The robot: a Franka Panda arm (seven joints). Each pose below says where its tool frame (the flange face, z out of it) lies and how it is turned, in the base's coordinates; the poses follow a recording.
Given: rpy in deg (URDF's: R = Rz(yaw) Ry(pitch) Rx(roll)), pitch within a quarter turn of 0, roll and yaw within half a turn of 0; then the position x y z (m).
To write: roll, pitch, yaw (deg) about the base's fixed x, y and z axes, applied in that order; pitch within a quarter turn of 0, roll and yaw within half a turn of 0; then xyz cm. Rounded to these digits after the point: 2 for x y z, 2 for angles.
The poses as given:
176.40 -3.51 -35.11 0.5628 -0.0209 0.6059
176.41 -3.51 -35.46 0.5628 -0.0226 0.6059
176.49 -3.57 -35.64 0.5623 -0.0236 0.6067
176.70 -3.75 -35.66 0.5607 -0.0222 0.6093
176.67 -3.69 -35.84 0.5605 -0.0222 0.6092
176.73 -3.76 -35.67 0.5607 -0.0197 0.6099
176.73 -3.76 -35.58 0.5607 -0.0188 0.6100
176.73 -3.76 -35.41 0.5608 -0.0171 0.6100
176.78 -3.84 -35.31 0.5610 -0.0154 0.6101
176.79 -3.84 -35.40 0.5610 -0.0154 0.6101
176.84 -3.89 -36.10 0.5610 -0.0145 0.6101
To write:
176.40 -3.51 -35.11 56.28 -2.09 60.59
176.41 -3.51 -35.46 56.28 -2.26 60.59
176.49 -3.57 -35.64 56.23 -2.36 60.67
176.70 -3.75 -35.66 56.07 -2.22 60.93
176.67 -3.69 -35.84 56.05 -2.22 60.92
176.73 -3.76 -35.67 56.07 -1.97 60.99
176.73 -3.76 -35.58 56.07 -1.88 61.00
176.73 -3.76 -35.41 56.08 -1.71 61.00
176.78 -3.84 -35.31 56.10 -1.54 61.01
176.79 -3.84 -35.40 56.10 -1.54 61.01
176.84 -3.89 -36.10 56.10 -1.45 61.01

